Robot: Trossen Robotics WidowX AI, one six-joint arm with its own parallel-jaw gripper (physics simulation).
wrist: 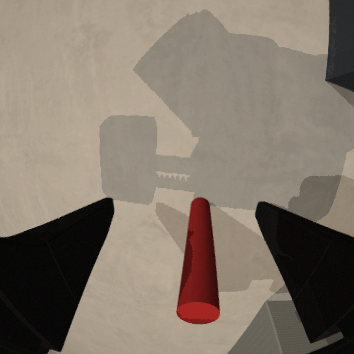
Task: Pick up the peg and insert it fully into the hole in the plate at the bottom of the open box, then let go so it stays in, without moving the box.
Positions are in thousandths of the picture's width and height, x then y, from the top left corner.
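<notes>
A red peg (561,857) is visible to me, and together with it I see my gripper (527,586).
</notes>
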